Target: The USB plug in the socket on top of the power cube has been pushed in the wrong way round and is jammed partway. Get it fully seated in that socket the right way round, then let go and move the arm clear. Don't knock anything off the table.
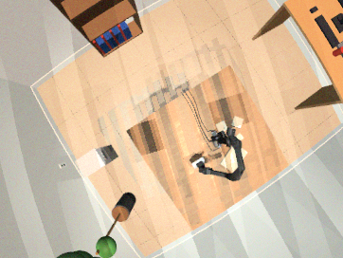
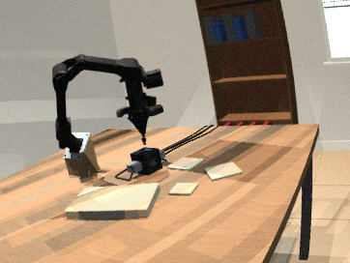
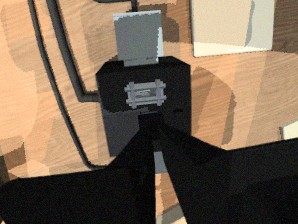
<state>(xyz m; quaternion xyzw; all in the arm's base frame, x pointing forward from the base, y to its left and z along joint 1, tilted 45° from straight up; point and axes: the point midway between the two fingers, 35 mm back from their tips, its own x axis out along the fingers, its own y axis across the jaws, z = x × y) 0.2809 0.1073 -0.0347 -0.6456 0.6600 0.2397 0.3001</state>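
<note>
My gripper tip is now 20 mm above the dark USB plug. Also, from my gripper tip: silver-framed socket 70 mm below; then flat white slab 70 mm ahead, 280 mm to the right, 120 mm below.
</note>
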